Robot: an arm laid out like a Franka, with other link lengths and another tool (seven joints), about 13 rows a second.
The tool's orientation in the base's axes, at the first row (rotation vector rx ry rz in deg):
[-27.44, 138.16, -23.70]
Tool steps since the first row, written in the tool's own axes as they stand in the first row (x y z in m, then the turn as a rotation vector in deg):
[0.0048, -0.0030, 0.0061, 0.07, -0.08, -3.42]
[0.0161, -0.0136, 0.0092, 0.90, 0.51, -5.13]
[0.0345, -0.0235, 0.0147, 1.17, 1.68, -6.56]
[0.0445, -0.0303, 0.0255, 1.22, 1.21, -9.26]
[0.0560, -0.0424, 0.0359, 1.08, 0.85, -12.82]
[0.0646, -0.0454, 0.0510, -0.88, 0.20, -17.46]
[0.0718, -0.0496, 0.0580, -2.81, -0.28, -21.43]
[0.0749, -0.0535, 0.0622, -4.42, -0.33, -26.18]
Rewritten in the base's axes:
[0.0011, -0.0058, -0.0059, -2.23, 0.49, 2.55]
[-0.0027, -0.0206, -0.0099, -4.07, 0.94, 3.15]
[-0.0103, -0.0383, -0.0197, -5.46, 2.11, 3.61]
[-0.0091, -0.0505, -0.0303, -7.11, 2.14, 5.79]
[-0.0080, -0.0680, -0.0392, -9.21, 2.49, 8.67]
[-0.0039, -0.0770, -0.0538, -10.61, 3.57, 13.43]
[-0.0037, -0.0850, -0.0611, -11.63, 4.67, 17.61]
[-0.0023, -0.0905, -0.0643, -13.49, 6.14, 22.03]

